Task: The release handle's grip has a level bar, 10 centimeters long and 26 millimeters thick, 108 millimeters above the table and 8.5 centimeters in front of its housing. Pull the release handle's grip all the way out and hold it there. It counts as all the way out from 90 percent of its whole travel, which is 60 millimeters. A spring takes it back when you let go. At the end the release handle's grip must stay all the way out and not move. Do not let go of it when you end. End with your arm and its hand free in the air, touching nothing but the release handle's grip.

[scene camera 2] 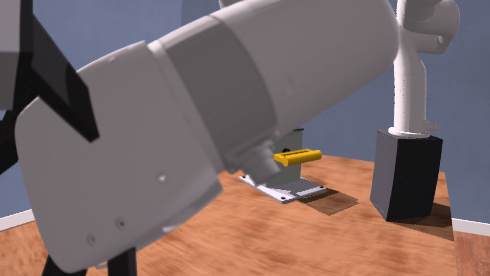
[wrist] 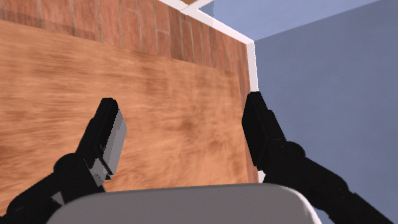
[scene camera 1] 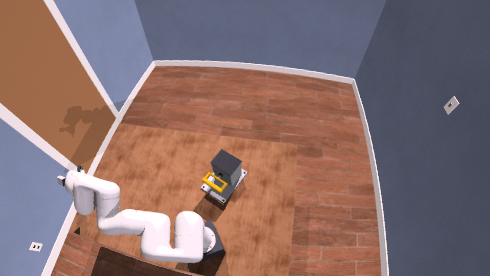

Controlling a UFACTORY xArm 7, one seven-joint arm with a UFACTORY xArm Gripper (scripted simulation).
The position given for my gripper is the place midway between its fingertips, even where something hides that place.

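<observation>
From the wrist I can see my gripper point(wrist: 183, 110), and then there's a base plate point(scene camera 2: 302, 188) that I can see as well.
</observation>
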